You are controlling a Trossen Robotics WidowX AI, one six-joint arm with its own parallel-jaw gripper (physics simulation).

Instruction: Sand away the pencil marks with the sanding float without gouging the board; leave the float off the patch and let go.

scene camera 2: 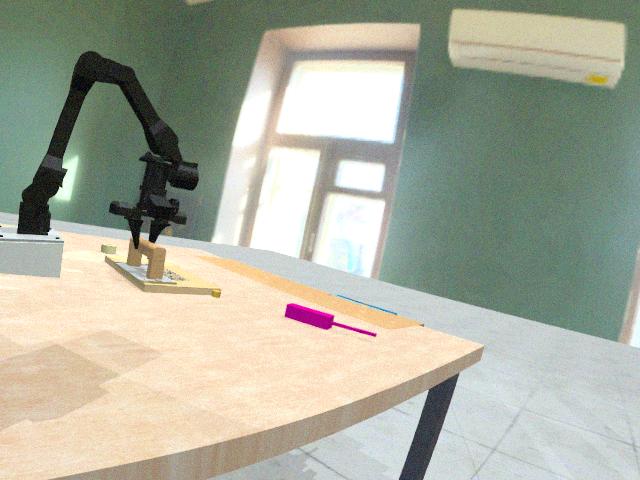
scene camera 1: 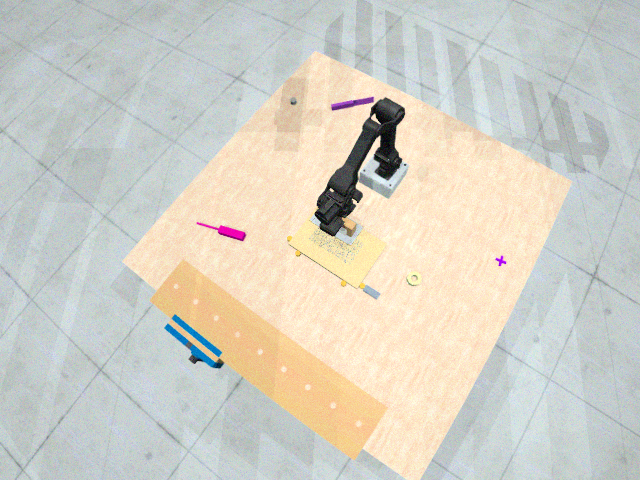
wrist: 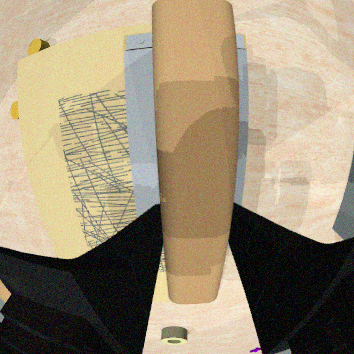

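Pixels of known places: gripper, between the fingertips: [scene camera 2: 142,249] [scene camera 1: 341,220] [wrist: 193,210]; arm's base, origin of its link: [scene camera 2: 32,232] [scene camera 1: 385,171].
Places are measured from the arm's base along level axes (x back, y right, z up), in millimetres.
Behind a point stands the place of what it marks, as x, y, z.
The sanding float has a tan wooden handle [scene camera 1: 349,227] @(-275, -36, 17) [scene camera 2: 156,262] @(-269, 103, -15) [wrist: 195,150] @(-270, 44, 18) and a thin grey plate [wrist: 142,100] @(-303, 65, -53). The plate looks flat on the pale yellow board [scene camera 1: 371,251] @(-275, -139, -57) [scene camera 2: 199,287] @(-376, 122, -57) [wrist: 40,150] @(-404, 26, -57), along its side nearest the arm's base. Dense dark pencil marks [scene camera 1: 336,248] [scene camera 2: 174,274] @(-362, 5, -57) [wrist: 95,165] @(-343, 13, -56) show beside the plate, on the side away from the base. Any marks under the plate are hidden. My gripper [scene camera 2: 145,244] @(-266, 7, -4) [wrist: 193,210] @(-266, 7, -4) is shut on the handle from above. In scene camera 1 the arm hides the fingertips.
Yellow pegs [scene camera 1: 297,253] [scene camera 2: 216,293] @(-413, 138, -64) [wrist: 37,47] @(-413, 127, -61) stand at the board's edge, with a grey block [scene camera 1: 371,291] @(-393, -226, -61) by one corner. A yellow ring [scene camera 1: 408,279] @(-281, -304, -50) [scene camera 2: 108,250] @(-257, -293, -64), magenta screwdriver [scene camera 1: 231,233] @(-542, 309, -46) [scene camera 2: 309,315] @(-528, 326, -55), purple bar [scene camera 1: 352,103] @(222, 322, -47) and purple cross [scene camera 1: 500,260] @(-5, -534, -69) lie farther off.
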